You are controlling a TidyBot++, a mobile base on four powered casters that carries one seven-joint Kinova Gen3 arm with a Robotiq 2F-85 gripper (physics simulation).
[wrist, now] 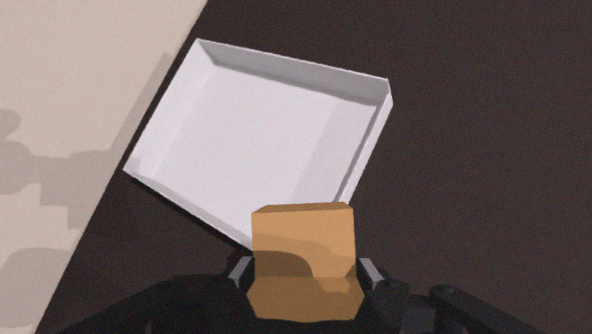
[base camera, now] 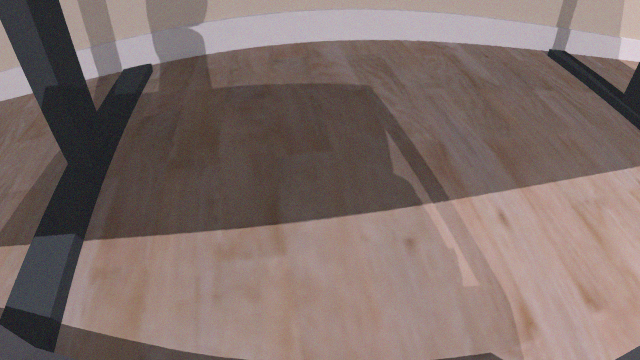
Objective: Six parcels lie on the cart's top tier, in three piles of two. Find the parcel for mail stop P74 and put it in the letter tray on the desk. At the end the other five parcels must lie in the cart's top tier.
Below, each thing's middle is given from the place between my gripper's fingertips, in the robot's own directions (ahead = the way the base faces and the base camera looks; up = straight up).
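With the P74 parcel (wrist: 272,297) as my reference, I find my gripper 20 mm to the right of it, 30 mm past it and 20 mm below it. The white letter tray (wrist: 237,129) is 50 mm to the right of my gripper and 250 mm ahead of it, and it sits 200 mm below it.
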